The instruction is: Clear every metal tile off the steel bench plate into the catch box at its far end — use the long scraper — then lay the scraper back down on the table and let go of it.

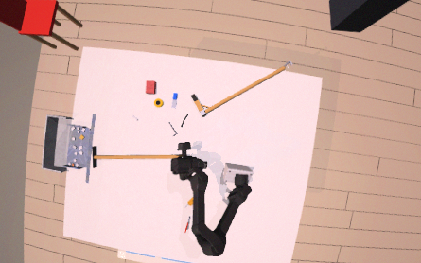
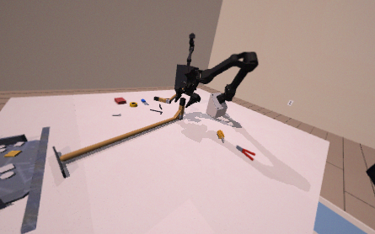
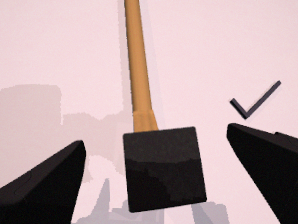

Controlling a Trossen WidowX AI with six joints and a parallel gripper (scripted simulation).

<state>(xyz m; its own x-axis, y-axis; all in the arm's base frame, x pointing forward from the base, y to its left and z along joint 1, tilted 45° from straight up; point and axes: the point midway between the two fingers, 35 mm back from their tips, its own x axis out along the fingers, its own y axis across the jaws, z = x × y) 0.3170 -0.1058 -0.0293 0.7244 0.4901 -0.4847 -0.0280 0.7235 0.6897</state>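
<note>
The hex key lies 140 mm to the right of my gripper tip, 100 mm below it and 50 mm ahead of it. From my gripper tip the other things lie so: yellow ring 320 mm to the right, 140 mm ahead, 90 mm below; blue-white piece 340 mm to the right, 100 mm below, 40 mm ahead; yellow tool 290 mm to the left, 90 mm below, 60 mm behind.
</note>
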